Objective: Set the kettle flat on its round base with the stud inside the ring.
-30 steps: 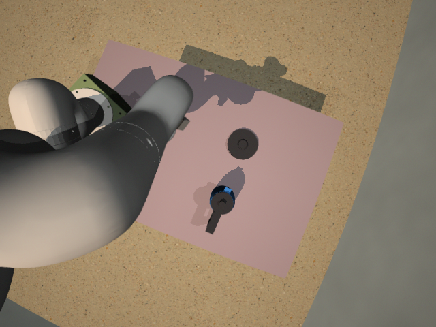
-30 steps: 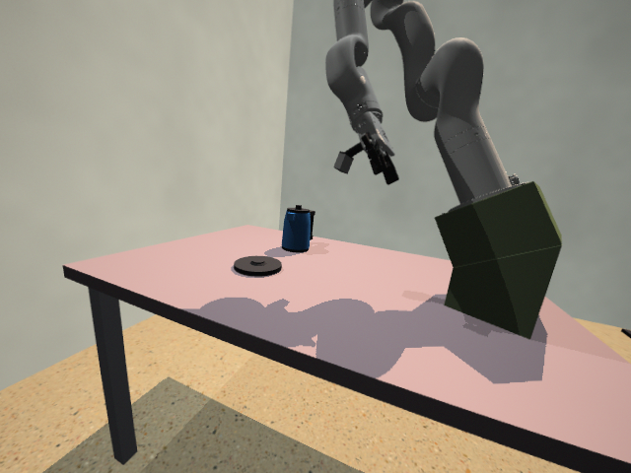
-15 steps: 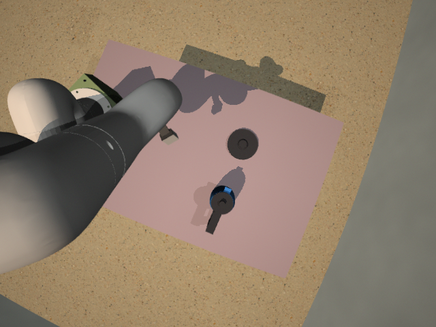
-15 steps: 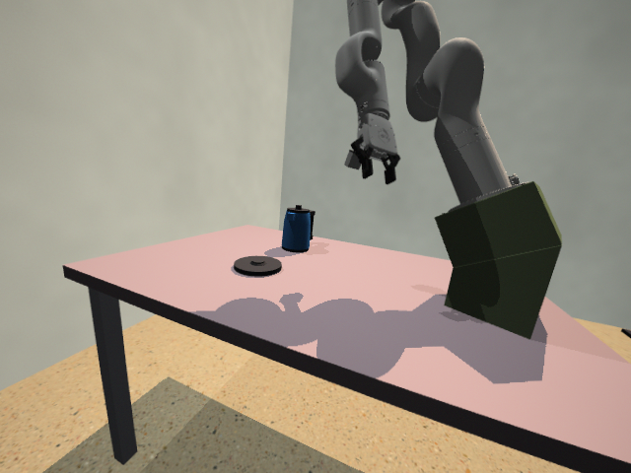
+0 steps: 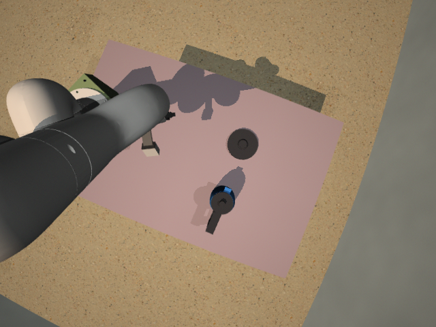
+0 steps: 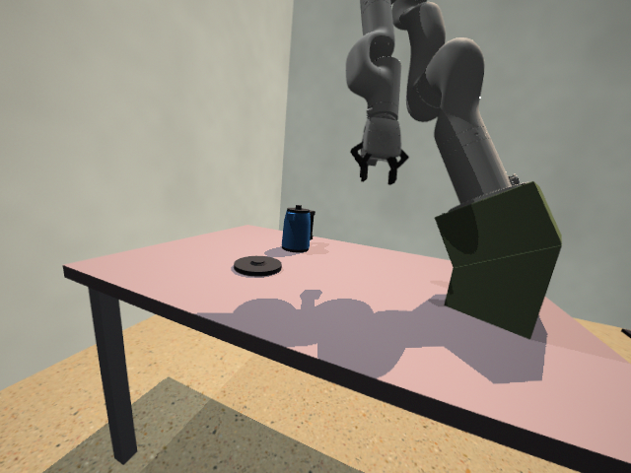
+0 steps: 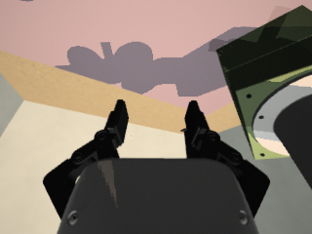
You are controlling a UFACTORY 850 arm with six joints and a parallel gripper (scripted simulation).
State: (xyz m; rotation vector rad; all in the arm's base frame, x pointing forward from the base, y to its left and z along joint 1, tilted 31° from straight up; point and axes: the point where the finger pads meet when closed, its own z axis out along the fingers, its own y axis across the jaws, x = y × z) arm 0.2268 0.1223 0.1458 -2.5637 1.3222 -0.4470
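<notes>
Right now my hand is 340 mm short of the blue kettle, 240 mm to the left of it and 220 mm above it. The rest, counted from my hand: round black base (320 mm ahead, 80 mm to the left, 300 mm below).
</notes>
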